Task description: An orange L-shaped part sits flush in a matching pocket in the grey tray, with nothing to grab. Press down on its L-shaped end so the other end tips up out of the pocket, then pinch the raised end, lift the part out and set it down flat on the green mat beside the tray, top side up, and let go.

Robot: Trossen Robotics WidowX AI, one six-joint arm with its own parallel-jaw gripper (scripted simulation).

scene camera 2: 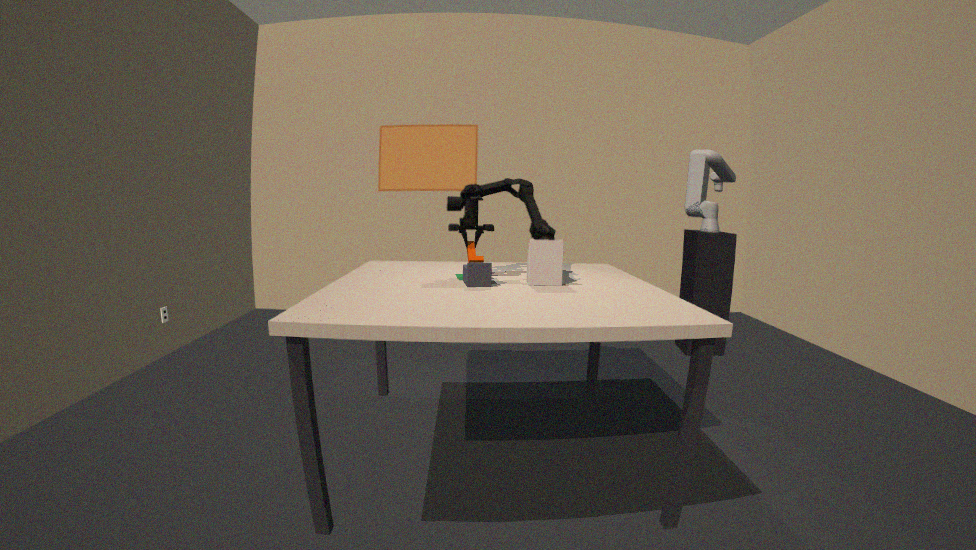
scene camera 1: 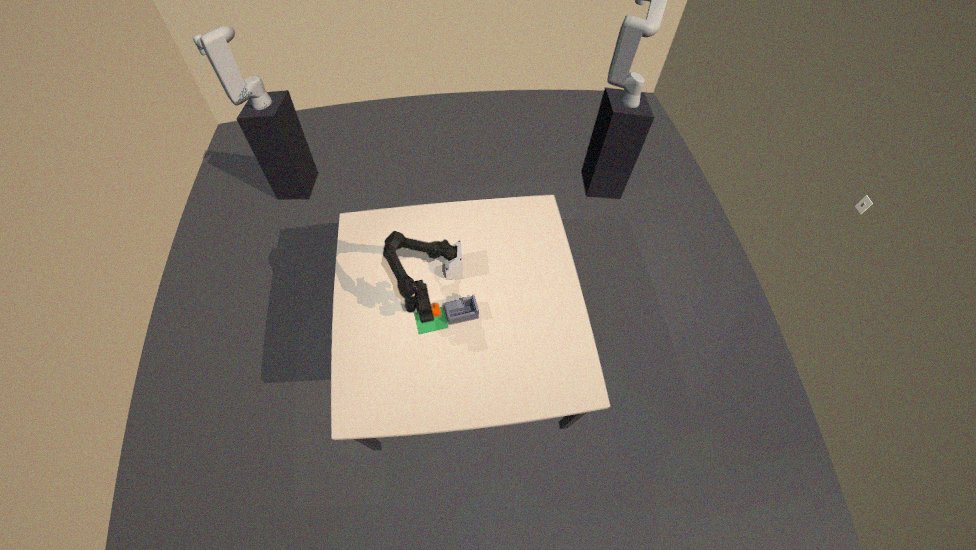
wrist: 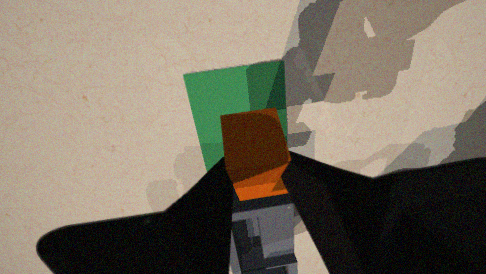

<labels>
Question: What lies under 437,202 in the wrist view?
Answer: The gripper.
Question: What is the gripper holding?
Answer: An orange L-shaped part.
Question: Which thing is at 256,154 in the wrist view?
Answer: An orange L-shaped part.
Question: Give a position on a green mat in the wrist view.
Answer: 212,93
</labels>
